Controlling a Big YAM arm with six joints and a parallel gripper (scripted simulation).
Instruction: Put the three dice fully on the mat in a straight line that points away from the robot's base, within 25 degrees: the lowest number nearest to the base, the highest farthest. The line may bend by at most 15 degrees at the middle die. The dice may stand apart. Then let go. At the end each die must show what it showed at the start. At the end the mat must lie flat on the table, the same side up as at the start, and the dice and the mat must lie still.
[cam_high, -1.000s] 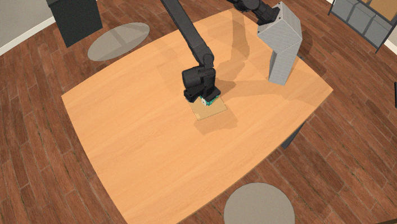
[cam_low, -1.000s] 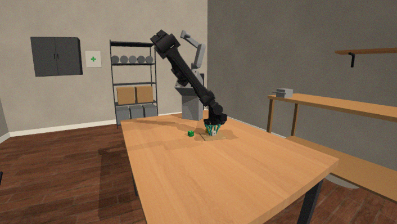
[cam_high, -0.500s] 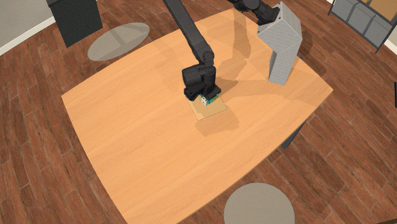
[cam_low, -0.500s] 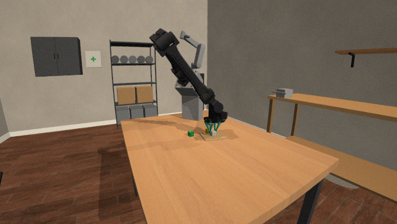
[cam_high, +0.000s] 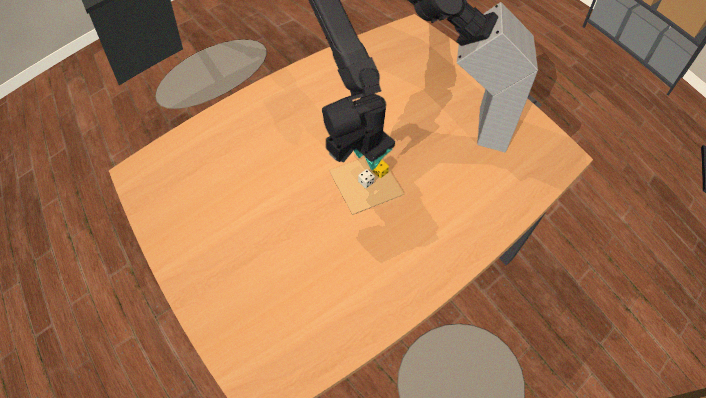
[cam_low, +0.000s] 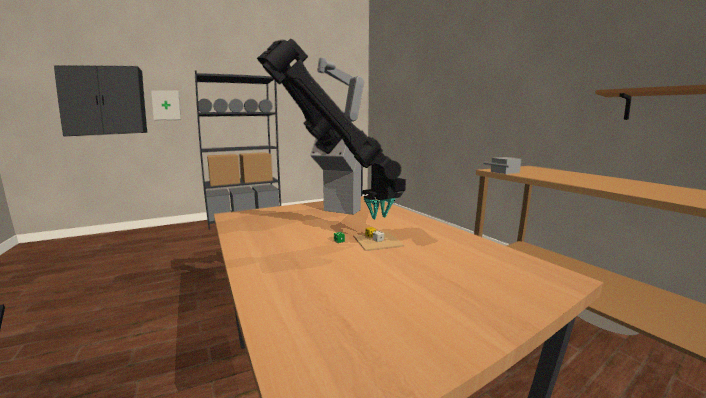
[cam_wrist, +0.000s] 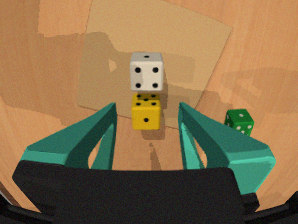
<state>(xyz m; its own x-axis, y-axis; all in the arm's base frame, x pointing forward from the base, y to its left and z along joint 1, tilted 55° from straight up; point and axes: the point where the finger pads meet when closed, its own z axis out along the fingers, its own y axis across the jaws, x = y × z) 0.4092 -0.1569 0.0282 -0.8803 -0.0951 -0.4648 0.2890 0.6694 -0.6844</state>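
The green die lies 11 cm behind my hand, 9 cm to the right of it and 8 cm below it. Also, from my hand: yellow die: 5 cm behind, 2 cm to the left, 8 cm below; tan mat: 9 cm below; white die: 8 cm below.
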